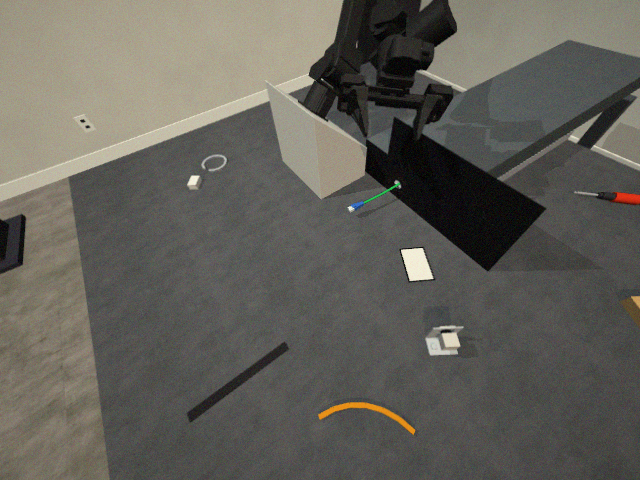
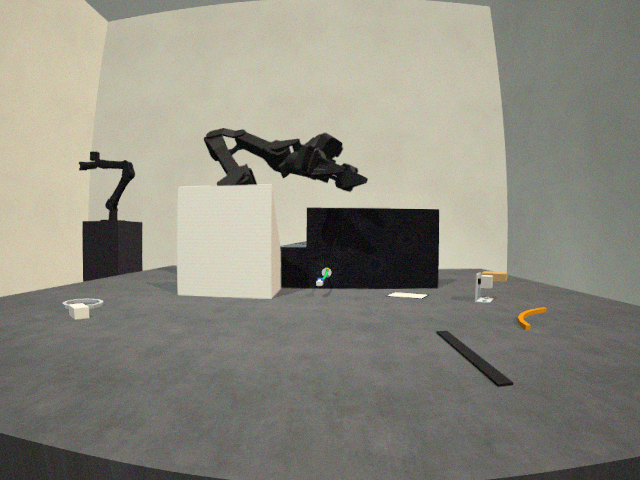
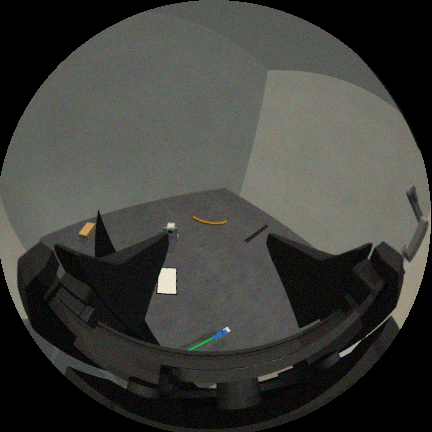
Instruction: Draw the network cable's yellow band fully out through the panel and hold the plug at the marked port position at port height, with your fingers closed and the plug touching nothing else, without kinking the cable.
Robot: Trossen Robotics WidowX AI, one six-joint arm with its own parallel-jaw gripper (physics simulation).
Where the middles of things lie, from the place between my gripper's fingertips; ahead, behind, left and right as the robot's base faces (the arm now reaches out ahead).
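Scene:
With the white card (image 1: 415,260) as my reference, my gripper is 120 mm short of it, 20 mm to the right of it and 260 mm above it. Then there is the black strip (image 1: 248,373), which is far to the right of my hand, a good way ahead of it and well below it.

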